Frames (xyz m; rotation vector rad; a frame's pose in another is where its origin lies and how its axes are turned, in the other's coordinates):
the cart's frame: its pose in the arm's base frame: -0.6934 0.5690 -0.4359 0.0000 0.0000 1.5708
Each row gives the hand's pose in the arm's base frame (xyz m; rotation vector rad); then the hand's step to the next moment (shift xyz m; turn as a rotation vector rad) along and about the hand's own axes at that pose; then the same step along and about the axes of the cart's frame.
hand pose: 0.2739 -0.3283 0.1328 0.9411 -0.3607 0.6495
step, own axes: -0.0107 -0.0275 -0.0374 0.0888 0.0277 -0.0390
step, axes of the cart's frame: 0.0159 -0.0103 -0.0437 0.0757 -0.0493 0.0449
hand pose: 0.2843 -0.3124 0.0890 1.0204 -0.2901 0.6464
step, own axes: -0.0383 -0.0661 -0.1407 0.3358 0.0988 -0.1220
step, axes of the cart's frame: 0.0833 -0.0016 -0.1367 0.2622 -0.1920 0.1784
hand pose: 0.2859 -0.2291 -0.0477 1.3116 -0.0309 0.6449
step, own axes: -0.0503 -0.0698 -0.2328 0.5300 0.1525 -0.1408
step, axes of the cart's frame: 0.1807 0.0870 -0.1462 0.3668 -0.3217 0.2931
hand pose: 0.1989 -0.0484 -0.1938 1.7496 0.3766 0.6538
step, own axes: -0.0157 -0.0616 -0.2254 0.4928 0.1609 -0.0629
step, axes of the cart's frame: 0.1833 0.1437 -0.0239 0.2829 -0.3387 0.2791
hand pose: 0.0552 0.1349 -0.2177 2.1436 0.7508 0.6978
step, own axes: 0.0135 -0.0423 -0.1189 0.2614 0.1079 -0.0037
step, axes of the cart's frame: 0.0879 0.0832 0.0381 0.1239 -0.2062 0.1488
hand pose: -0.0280 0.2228 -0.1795 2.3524 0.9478 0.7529
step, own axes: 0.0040 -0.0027 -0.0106 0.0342 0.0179 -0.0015
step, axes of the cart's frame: 0.0071 0.0057 0.0073 0.0140 -0.0281 0.0225
